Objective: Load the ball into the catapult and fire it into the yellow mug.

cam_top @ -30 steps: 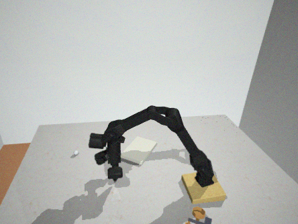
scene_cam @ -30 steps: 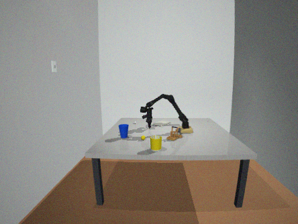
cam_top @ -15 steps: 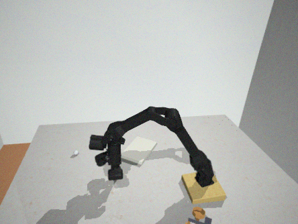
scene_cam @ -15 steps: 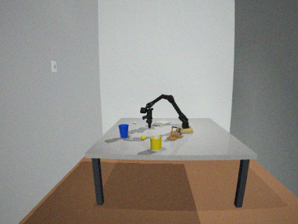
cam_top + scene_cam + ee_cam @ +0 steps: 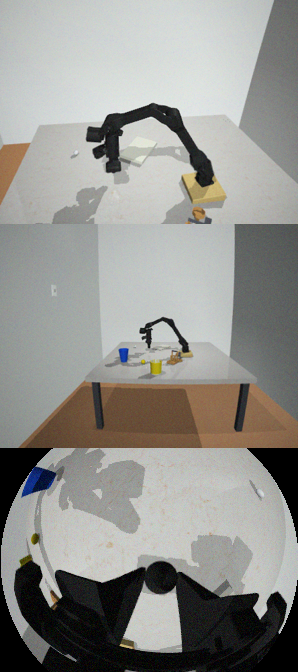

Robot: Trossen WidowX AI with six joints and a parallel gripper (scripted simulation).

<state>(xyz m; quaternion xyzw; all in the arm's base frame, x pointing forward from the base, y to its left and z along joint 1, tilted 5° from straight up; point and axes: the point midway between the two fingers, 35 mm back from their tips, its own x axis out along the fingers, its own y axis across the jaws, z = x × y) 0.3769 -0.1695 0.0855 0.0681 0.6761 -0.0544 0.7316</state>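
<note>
The catapult is 230 mm behind my gripper tip and 380 mm to the left of it. From my gripper tip the other things lie so: black ball 10 mm above; cream flat block 180 mm behind, 170 mm to the right, 40 mm below; white ball 150 mm ahead, 240 mm to the right, 40 mm below.
</note>
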